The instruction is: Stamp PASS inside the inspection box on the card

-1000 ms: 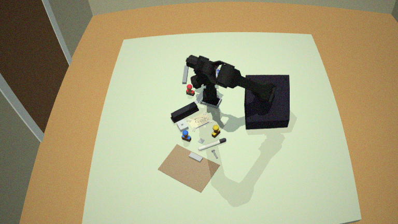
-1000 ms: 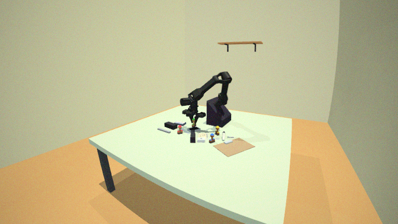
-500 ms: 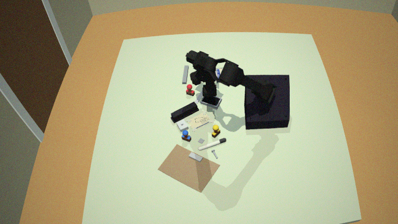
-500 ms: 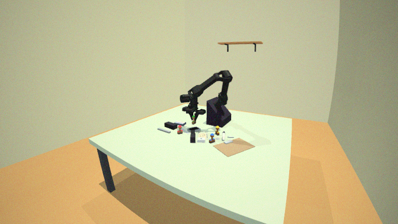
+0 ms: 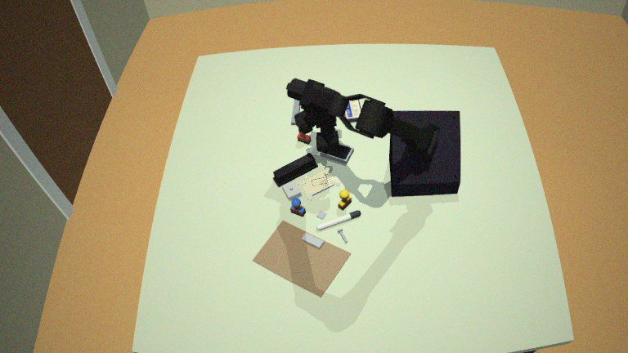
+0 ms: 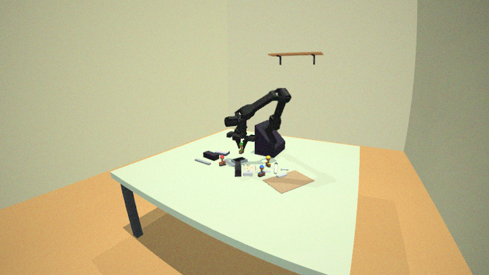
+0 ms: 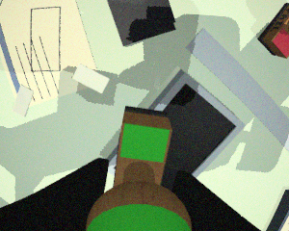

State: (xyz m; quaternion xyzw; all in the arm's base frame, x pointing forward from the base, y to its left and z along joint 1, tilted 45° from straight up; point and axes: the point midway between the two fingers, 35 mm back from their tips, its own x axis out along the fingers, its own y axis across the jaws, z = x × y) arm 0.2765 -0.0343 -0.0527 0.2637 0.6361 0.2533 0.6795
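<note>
The cream card lies 40 mm ahead of my gripper tip, 80 mm to the left of it and 100 mm below it. Also, from my gripper tip: red stamp 80 mm ahead, 90 mm to the right, 80 mm below; ink pad 20 mm behind, 30 mm to the right, 90 mm below; green stamp right at my gripper tip.
</note>
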